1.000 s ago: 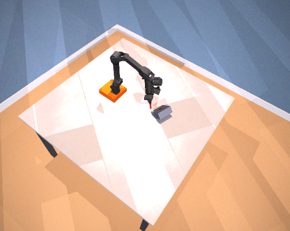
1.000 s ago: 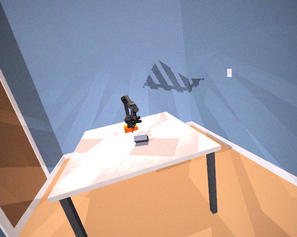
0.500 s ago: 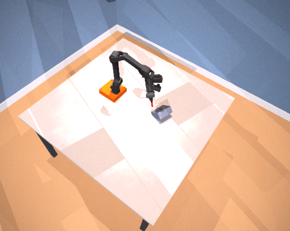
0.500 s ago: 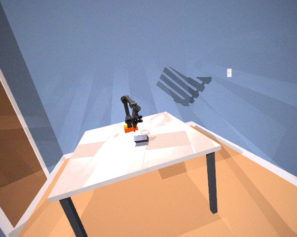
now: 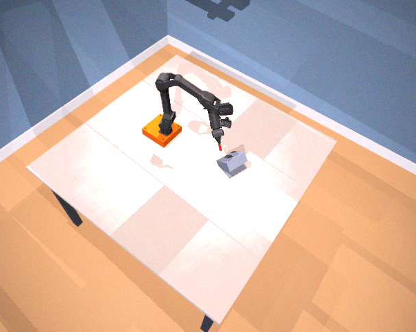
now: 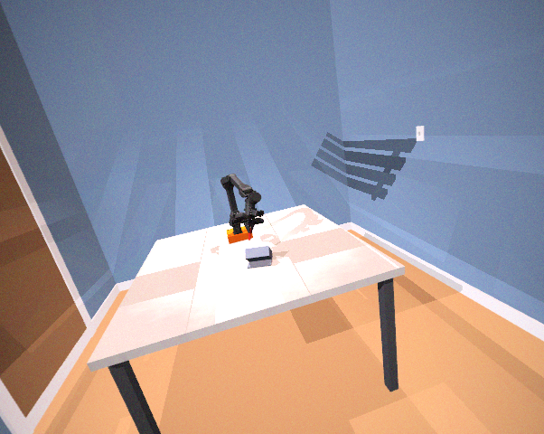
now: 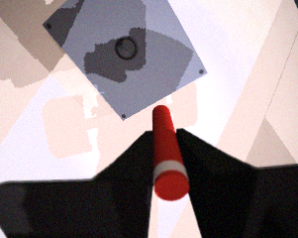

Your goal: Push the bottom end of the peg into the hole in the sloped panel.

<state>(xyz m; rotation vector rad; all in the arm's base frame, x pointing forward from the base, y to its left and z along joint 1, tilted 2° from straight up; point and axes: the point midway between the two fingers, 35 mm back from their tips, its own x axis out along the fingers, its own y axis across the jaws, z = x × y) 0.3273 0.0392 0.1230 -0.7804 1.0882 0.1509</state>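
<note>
Now: gripper tip 9 cm short of the grey sloped panel, 1 cm to the right of it and 11 cm above it. Round my gripper tip: round red peg 1 cm behind, 1 cm above.
</note>
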